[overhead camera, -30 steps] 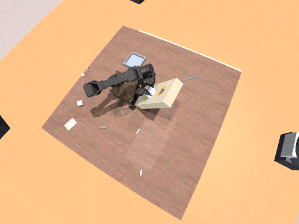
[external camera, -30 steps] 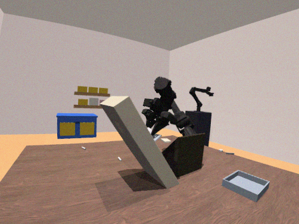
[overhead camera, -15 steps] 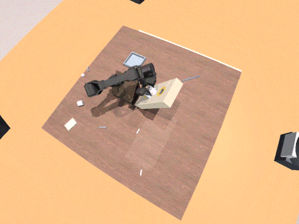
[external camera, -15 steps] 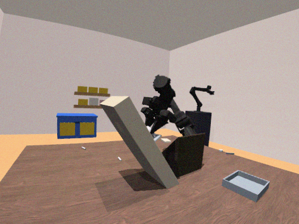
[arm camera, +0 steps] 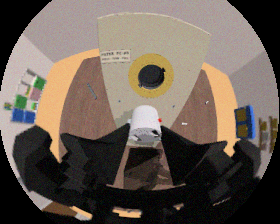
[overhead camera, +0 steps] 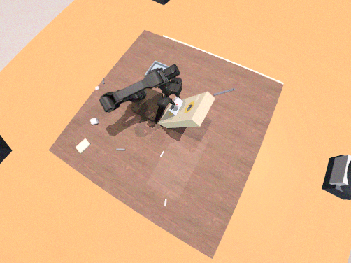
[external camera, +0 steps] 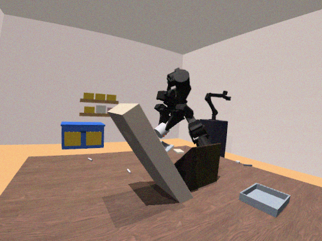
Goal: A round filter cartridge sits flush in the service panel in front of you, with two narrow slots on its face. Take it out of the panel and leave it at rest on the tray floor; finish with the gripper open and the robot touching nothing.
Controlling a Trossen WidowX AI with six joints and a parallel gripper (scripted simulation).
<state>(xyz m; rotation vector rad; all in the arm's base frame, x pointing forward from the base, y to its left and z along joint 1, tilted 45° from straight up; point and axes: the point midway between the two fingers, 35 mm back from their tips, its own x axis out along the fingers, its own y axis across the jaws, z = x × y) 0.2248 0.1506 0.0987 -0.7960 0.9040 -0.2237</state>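
The grey tray lies 37 cm behind my gripper tip, 23 cm to the left of it and 26 cm below it. From my gripper tip the other things lie so: cream block 42 cm behind, 56 cm to the right, 27 cm below; round filter cartridge right at my gripper tip.
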